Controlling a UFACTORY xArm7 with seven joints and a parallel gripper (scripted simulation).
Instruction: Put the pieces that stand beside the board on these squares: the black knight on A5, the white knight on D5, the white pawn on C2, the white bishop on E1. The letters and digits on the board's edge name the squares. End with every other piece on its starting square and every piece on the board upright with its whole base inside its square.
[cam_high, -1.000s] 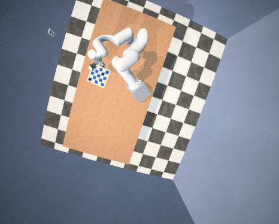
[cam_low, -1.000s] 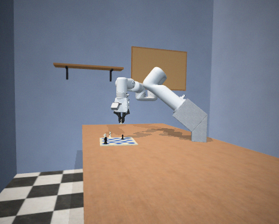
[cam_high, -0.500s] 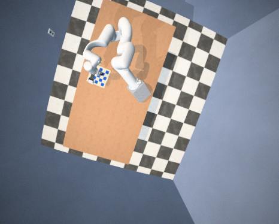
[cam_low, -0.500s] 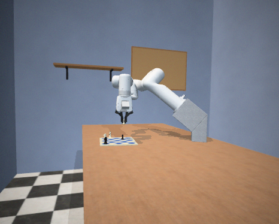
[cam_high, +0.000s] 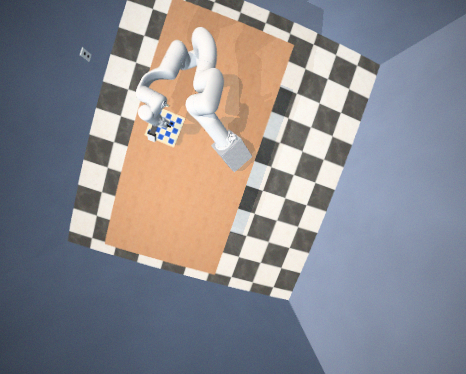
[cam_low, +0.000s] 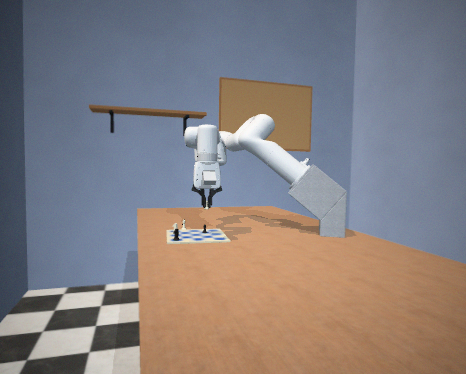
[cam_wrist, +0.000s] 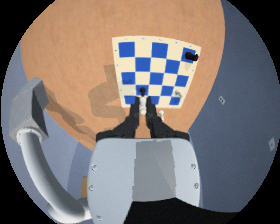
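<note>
Now: the chessboard 13 cm below my hand, 3 cm ahead of it and 2 cm to the right of it.
</note>
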